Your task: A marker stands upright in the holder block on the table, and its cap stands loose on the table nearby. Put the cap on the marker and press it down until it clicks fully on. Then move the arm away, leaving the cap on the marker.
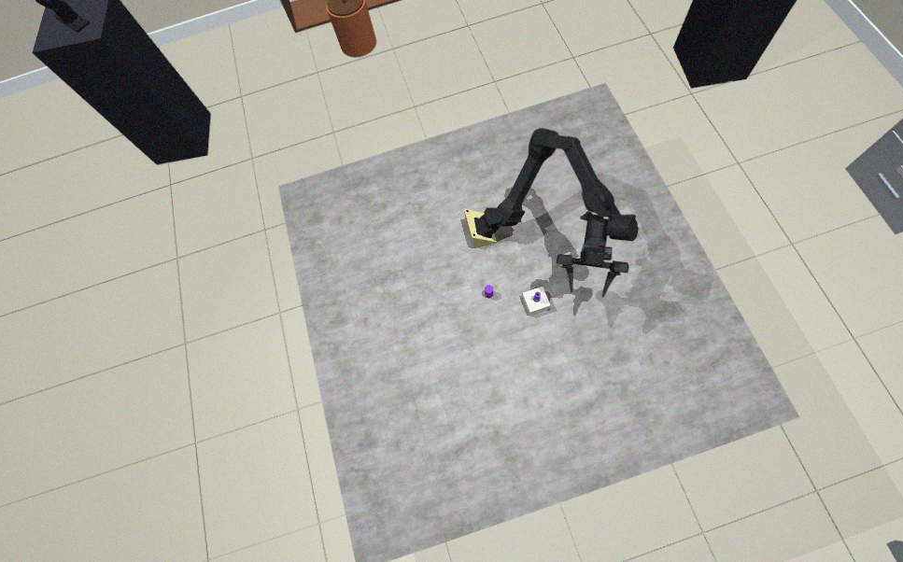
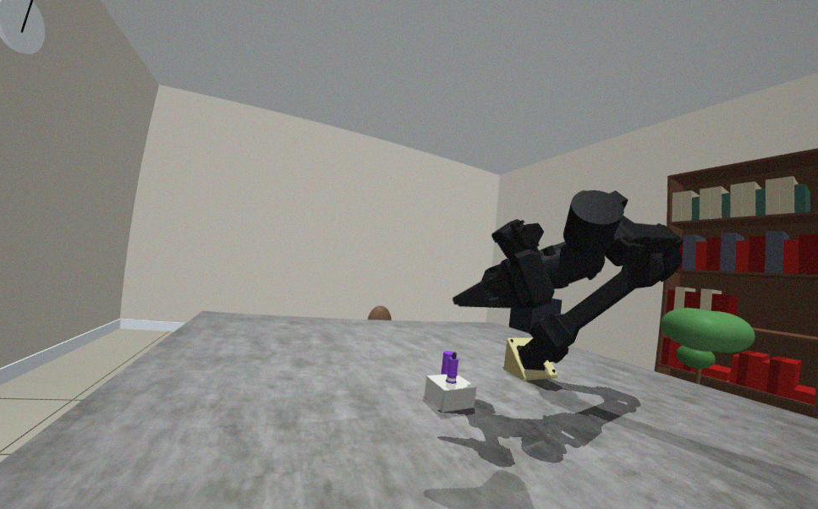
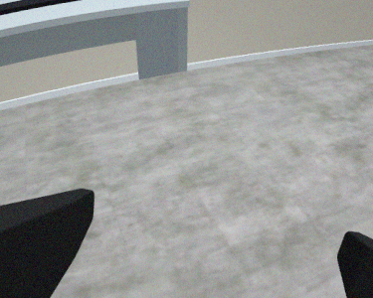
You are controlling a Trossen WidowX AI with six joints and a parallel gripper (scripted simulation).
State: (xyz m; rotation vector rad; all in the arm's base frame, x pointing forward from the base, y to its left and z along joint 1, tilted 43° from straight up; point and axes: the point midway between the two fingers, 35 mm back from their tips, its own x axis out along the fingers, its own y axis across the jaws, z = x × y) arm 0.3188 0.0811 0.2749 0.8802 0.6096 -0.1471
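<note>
Now: gripper tip 250 mm to the left of the purple cap, 170 mm above it and 120 mm past it. Also, from my gripper tip: purple marker (130 mm below, 110 mm to the right, 60 mm behind); white holder block (180 mm below, 110 mm to the right, 60 mm behind).
</note>
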